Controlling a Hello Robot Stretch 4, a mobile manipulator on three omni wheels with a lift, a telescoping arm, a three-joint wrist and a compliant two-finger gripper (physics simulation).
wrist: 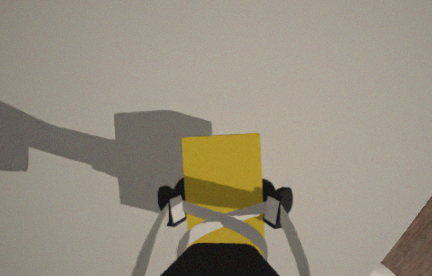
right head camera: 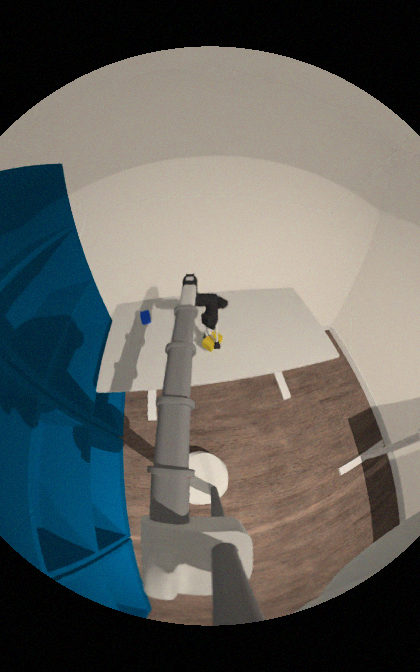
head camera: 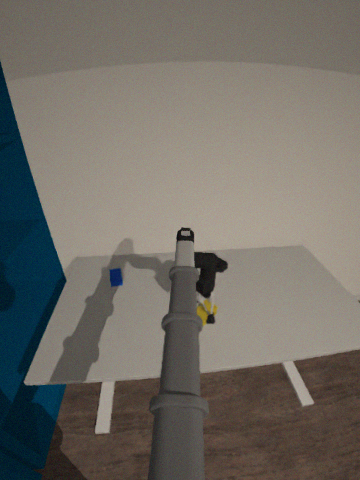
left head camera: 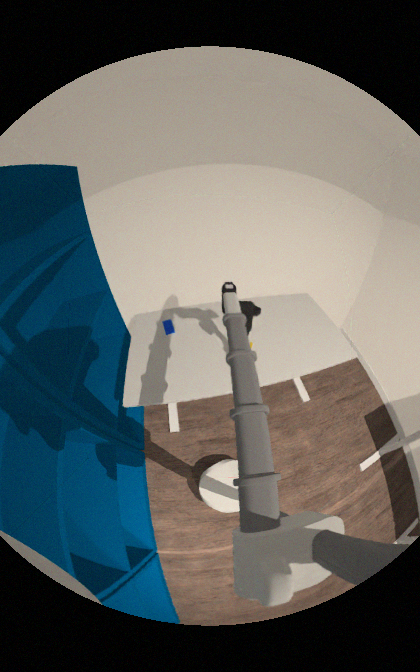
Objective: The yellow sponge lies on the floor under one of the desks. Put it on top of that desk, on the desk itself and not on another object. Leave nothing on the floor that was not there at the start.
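Places are measured from the robot's base along level axes (x ahead, y left, z up), in centimetres.
Pixels of known places: gripper, between the fingertips: [wrist: 224, 193] [head camera: 202, 317].
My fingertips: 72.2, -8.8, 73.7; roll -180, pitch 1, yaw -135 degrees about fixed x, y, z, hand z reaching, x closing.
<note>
Behind a point stands the place of what it marks, as x, y, z.
The yellow sponge [head camera: 202, 314] {70.2, -8.2, 78.0} [left head camera: 250, 345] [right head camera: 209, 343] [wrist: 222, 165] {74.6, -11.0, 78.1} is between the two fingertips of my gripper [head camera: 206, 311] {72.2, -8.8, 73.7} [right head camera: 212, 340] [wrist: 224, 193] {72.2, -8.8, 73.7}, which is shut on it. The gripper and sponge are over the pale desk [head camera: 280, 300] {87.2, -49.0, 69.3} [left head camera: 300, 340] [right head camera: 280, 330] [wrist: 325, 100] {71.1, -23.5, 69.2}. In the wrist view the sponge's shadow falls on the desk top, offset to the left, so the sponge looks held a little above the surface. The arm hides part of the sponge in the head view and most of it in the left head view.
A small blue box [head camera: 116, 277] {94.9, 35.1, 73.7} [left head camera: 168, 327] [right head camera: 145, 317] lies on the desk's left part. A large blue piece of furniture [head camera: 25, 300] {94.9, 96.1, 50.6} [left head camera: 50, 280] [right head camera: 40, 280] stands close at the left. A white round object [left head camera: 217, 482] [right head camera: 212, 467] is in front of the desk. A wall rises behind.
</note>
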